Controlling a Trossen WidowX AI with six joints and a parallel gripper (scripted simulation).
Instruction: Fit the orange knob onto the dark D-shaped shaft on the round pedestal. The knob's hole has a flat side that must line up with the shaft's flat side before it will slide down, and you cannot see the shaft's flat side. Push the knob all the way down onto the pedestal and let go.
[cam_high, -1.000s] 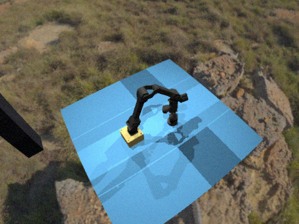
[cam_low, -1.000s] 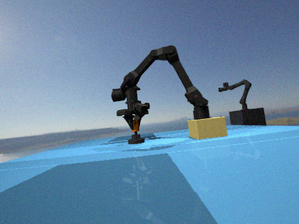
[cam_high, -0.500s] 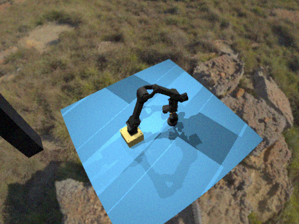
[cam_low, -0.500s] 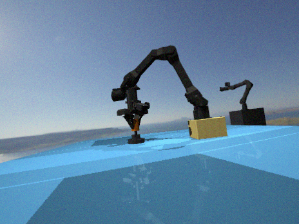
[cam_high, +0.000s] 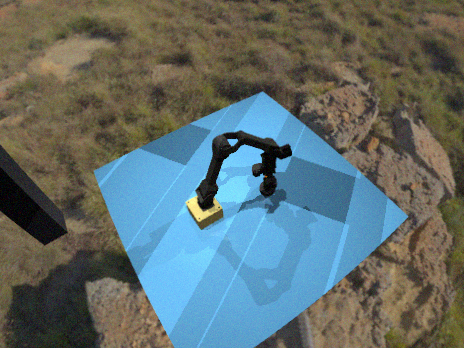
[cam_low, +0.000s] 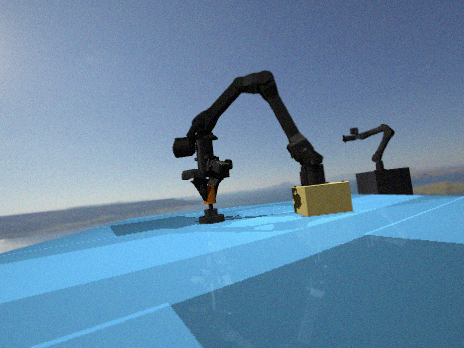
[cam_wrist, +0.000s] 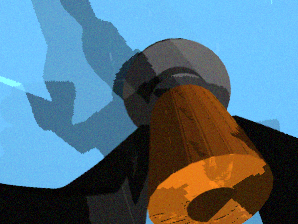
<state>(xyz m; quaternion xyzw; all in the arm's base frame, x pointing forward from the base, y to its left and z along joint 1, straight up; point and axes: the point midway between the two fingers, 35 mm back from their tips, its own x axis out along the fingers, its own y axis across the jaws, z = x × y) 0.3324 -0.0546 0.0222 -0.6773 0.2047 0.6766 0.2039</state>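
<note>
My gripper tip is now 20 mm below the orange knob. The rest, counted from my gripper tip: pedestal (40 mm below).
</note>
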